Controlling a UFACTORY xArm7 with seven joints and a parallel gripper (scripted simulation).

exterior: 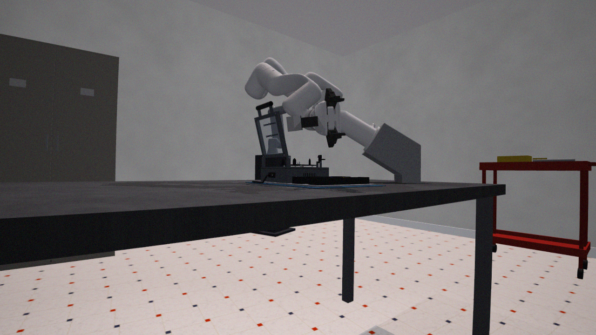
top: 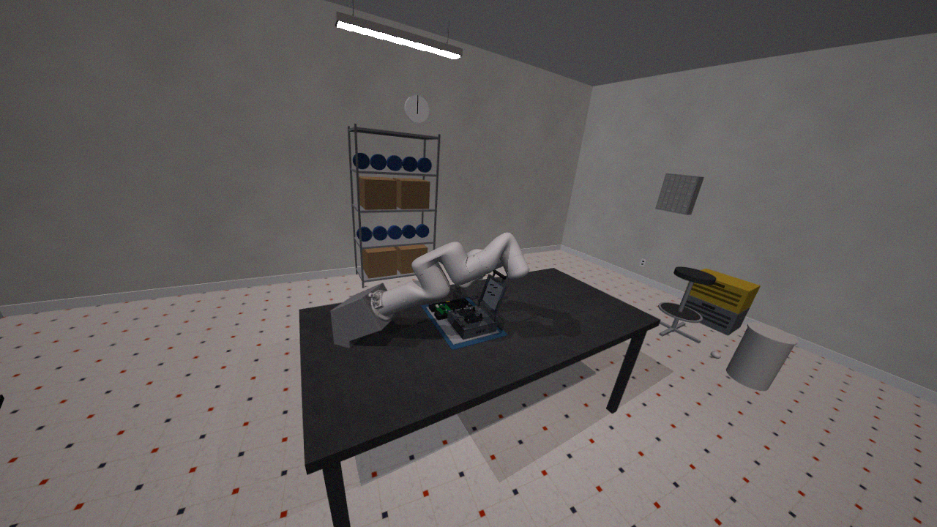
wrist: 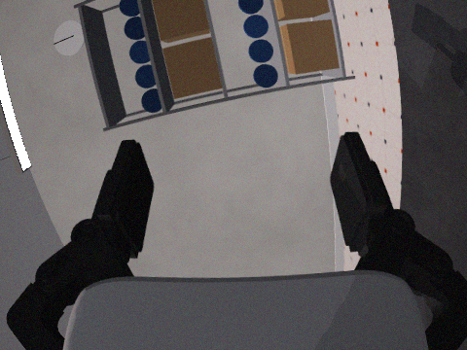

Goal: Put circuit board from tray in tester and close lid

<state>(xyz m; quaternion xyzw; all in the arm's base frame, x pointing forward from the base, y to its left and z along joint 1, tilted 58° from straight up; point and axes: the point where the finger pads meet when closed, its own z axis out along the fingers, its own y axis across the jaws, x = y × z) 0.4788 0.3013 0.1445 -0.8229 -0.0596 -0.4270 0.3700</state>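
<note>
Right now my hand is 190 mm past the circuit board, 170 mm above it and 70 mm to the left of it. Also, from my hand: tester: 230 mm to the right, 160 mm behind, 80 mm below; lid: 300 mm to the right, 90 mm behind, 10 mm below; latch hook: 240 mm behind, 170 mm to the right, 100 mm below.
</note>
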